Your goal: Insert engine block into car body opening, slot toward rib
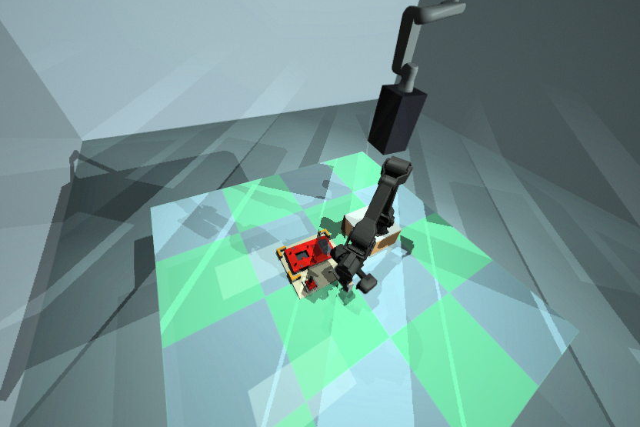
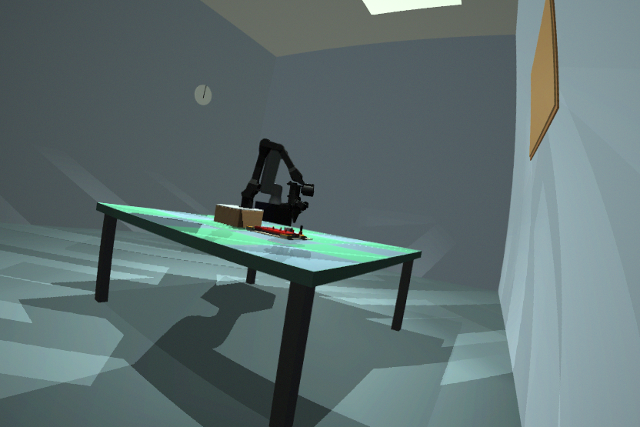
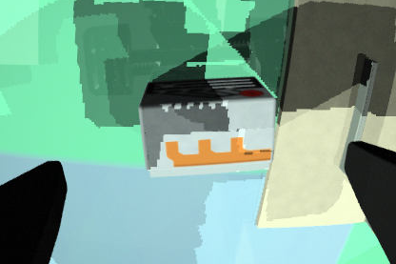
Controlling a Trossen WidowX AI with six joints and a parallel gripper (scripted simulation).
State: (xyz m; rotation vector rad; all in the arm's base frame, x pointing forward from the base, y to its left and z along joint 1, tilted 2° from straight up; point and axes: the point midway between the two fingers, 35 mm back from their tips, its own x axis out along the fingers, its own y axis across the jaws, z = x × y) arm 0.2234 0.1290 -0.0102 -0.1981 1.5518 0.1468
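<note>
The engine block lies 5 cm below my gripper tip and 1 cm behind it. From my gripper tip the other things lie so: beige board: 16 cm to the right, 8 cm ahead, 5 cm below.
</note>
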